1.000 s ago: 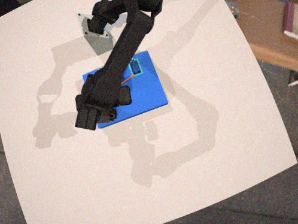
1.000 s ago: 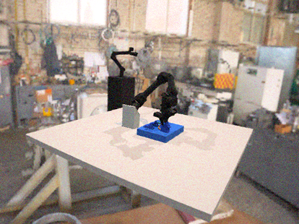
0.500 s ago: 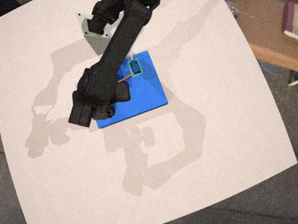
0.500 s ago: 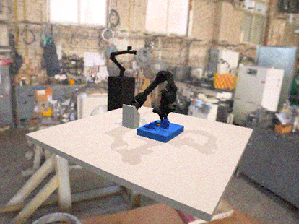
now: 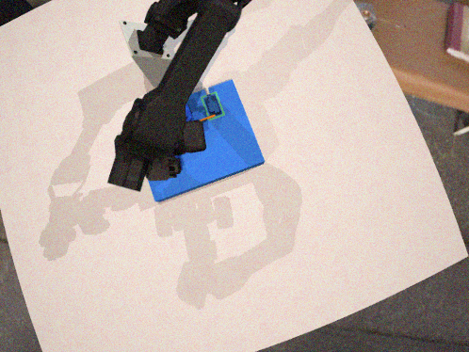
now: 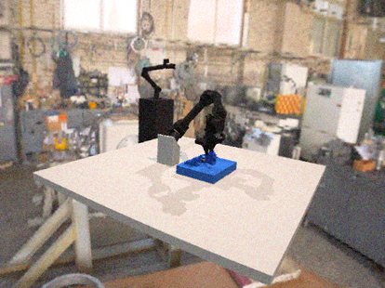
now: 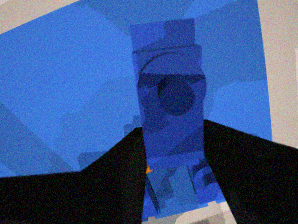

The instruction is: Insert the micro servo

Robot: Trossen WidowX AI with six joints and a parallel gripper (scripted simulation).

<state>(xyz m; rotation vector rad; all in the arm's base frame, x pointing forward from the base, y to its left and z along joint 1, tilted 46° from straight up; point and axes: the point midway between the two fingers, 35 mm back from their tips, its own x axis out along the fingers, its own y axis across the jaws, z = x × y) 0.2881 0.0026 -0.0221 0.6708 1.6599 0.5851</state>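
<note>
Now: the blue deck 10 cm below my gripper tip, 6 cm to the left of it and 1 cm ahead of it.
</note>
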